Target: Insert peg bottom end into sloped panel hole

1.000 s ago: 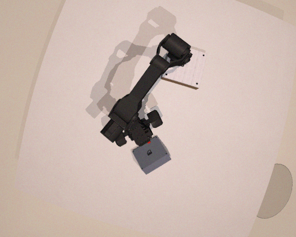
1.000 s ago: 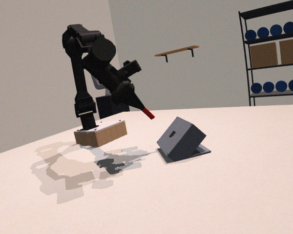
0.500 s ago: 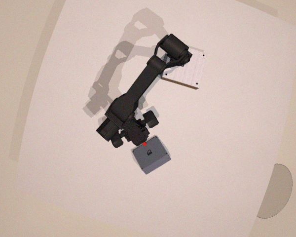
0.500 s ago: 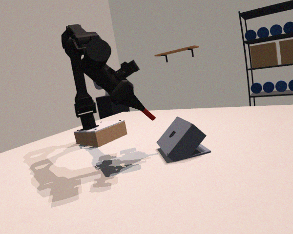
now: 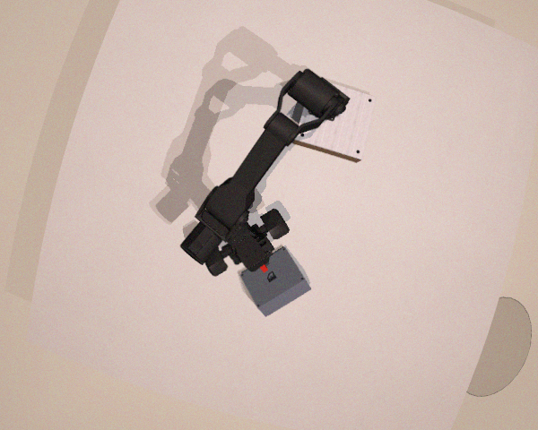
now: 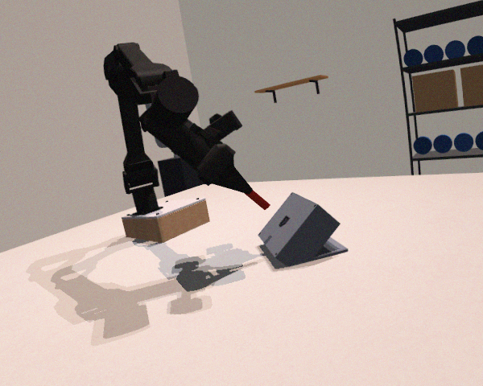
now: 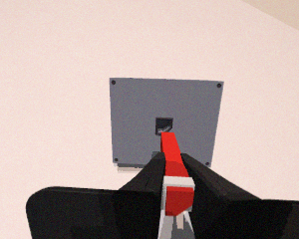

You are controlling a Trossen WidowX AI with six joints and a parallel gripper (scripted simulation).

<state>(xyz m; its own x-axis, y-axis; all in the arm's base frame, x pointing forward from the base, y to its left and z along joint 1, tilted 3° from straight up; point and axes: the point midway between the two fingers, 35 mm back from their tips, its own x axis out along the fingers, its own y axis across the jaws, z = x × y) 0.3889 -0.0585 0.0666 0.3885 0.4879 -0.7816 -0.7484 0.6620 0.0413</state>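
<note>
Right now my gripper tip is 5 cm short of the sloped grey panel, 5 cm to the right of it and 9 cm above it. The rest, counted from my gripper tip: red peg (1 cm behind, 1 cm to the right, 1 cm above).
</note>
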